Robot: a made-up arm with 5 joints.
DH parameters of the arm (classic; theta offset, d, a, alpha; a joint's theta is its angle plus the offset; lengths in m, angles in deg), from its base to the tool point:
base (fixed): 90 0.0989 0 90
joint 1: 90 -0.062 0.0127 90
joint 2: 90 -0.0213 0.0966 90
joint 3: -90 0.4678 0.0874 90
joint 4: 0 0.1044 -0.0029 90
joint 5: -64.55 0 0.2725 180
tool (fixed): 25.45 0.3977 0 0
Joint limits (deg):
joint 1: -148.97..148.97
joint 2: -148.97..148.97
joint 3: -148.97..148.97
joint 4: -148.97..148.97
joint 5: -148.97..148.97
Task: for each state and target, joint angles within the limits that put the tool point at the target. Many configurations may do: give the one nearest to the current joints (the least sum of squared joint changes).
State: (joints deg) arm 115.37 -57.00 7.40 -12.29 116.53
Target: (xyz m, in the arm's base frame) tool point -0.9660 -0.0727 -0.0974
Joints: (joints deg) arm 111.17 -64.43 -8.76 2.24 127.98
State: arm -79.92 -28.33 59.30 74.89 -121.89
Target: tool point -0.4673 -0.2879 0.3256
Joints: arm -85.21 -89.04 86.00 68.37 -148.97
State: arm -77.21 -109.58 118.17 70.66 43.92
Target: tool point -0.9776 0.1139 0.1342
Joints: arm -84.70 -87.54 116.37 46.12 39.43
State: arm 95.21 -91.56 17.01 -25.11 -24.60
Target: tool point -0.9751 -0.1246 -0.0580
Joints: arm 97.24 -100.46 22.47 -31.46 -52.94
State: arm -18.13 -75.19 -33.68 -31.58 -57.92
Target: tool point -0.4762 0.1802 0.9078
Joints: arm -21.85 -39.00 -31.09 -13.83 -54.61
